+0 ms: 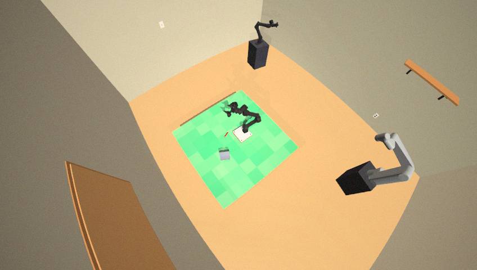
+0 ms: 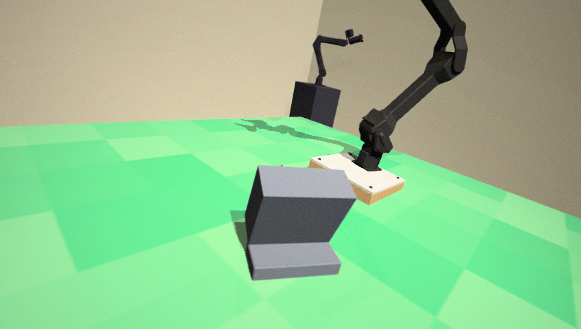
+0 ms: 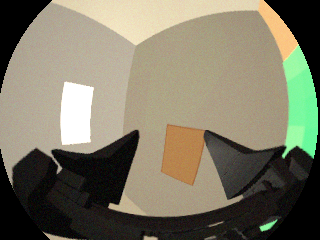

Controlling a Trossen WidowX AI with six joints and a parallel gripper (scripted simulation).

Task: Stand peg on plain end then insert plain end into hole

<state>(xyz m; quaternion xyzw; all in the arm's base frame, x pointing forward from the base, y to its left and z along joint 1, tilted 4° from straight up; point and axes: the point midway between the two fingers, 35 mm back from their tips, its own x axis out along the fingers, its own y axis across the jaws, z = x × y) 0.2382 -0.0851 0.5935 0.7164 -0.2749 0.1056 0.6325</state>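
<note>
Right now my gripper tip is 66 cm above the red peg, 3 cm short of it and 2 cm to the left of it. From my gripper tip the other things lie so: sloped panel: 58 cm below, 24 cm to the left, 17 cm ahead.
</note>
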